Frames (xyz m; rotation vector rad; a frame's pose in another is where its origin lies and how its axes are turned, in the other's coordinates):
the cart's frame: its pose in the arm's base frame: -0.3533 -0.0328 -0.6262 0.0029 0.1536 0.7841
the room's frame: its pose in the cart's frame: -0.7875 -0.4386 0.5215 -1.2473 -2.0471 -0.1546
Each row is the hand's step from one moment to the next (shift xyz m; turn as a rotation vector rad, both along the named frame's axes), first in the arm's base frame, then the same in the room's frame.
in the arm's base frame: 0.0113 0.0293 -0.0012 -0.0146 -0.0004 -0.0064
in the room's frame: 0.0028 0.0295 -0.0106 0.0043 -0.0006 0.0154
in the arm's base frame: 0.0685 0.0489 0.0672 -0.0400 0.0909 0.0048
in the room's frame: 0.0231 0.0343 -0.0994 0.0605 0.0764 0.0200
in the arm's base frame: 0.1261 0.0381 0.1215 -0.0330 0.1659 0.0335
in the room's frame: 0.0224 0.0157 -0.1771 0.1034 0.1377 -0.0099
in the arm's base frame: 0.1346 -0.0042 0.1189 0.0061 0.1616 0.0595
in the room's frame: 0.0001 -0.0214 -0.1784 0.0963 0.1314 -0.0561
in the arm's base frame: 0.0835 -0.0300 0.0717 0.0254 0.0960 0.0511
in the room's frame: -0.0112 -0.0380 -0.1070 0.0550 0.0764 -0.0601
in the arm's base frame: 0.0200 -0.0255 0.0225 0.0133 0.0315 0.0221
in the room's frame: -0.0055 -0.0279 -0.0274 0.0188 0.0241 -0.0269
